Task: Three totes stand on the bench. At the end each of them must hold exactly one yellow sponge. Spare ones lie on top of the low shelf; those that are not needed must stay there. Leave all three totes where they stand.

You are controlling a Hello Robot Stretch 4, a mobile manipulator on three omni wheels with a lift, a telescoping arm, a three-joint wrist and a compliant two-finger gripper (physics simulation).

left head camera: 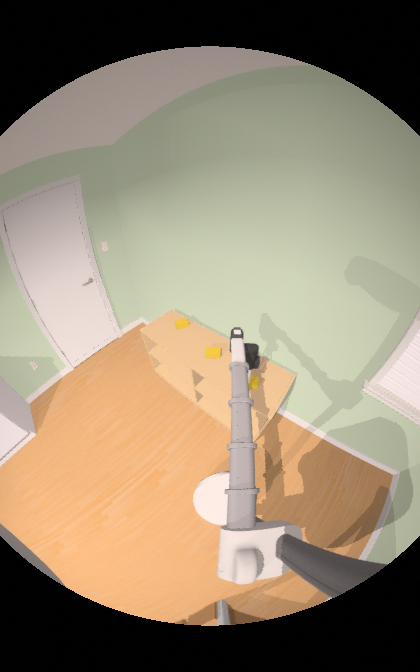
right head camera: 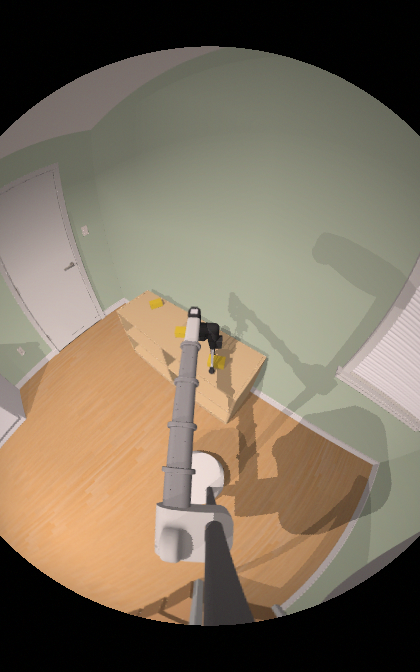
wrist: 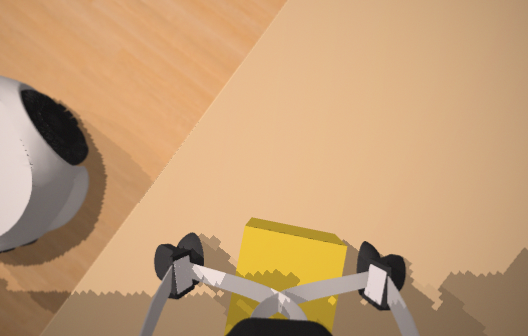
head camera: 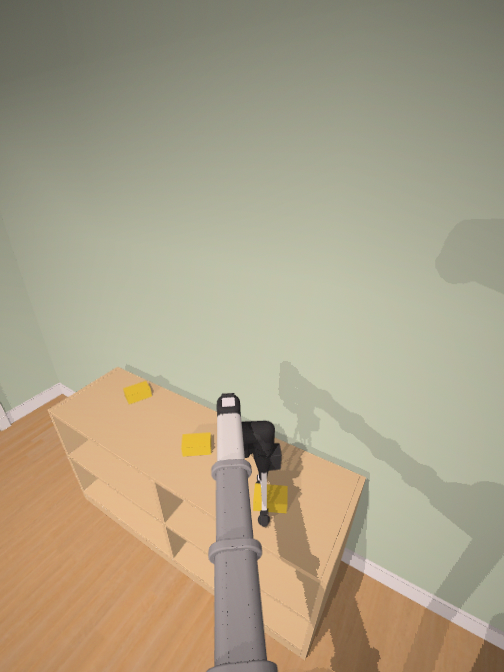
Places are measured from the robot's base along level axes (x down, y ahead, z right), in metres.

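Where they show: gripper, fingertip midpoint: (right head camera: 211, 363) (wrist: 275, 258) (head camera: 262, 504); robot's base, origin of the base link: (left head camera: 222, 497) (right head camera: 195, 476).
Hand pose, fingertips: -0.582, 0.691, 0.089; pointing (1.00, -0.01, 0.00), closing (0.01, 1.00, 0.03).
Each offset is from my fingertips to the top centre of the thing, as dx, dy, dz. Level surfaces: height alone.
The low shelf {dx +0.000} (head camera: 330, 499) (left head camera: 280, 382) (right head camera: 247, 360) (wrist: 400, 125) stands against the wall. Three yellow sponges lie apart on its top: a far-left one {-0.045, +0.545, -0.477} (head camera: 137, 391) (left head camera: 182, 323) (right head camera: 156, 303), a middle one {-0.045, +0.235, -0.208} (head camera: 196, 444) (left head camera: 213, 352) (right head camera: 180, 332) and a near-right one {-0.045, +0.004, +0.025} (head camera: 277, 498) (left head camera: 254, 382) (right head camera: 219, 362) (wrist: 292, 250). My gripper (head camera: 263, 518) (right head camera: 212, 370) (wrist: 275, 258) is open and points down over the near-right sponge. In the wrist view its fingertips show on either side of that sponge, apart from it. The totes and the bench do not show.
My extended arm (head camera: 233, 504) (left head camera: 241, 425) (right head camera: 182, 435) reaches over the shelf and hides part of its top. My white base (left head camera: 211, 500) (right head camera: 207, 475) (wrist: 20, 190) is in front of the shelf. A door (left head camera: 55, 280) (right head camera: 35, 250) and a white cabinet (left head camera: 12, 425) are at the left.
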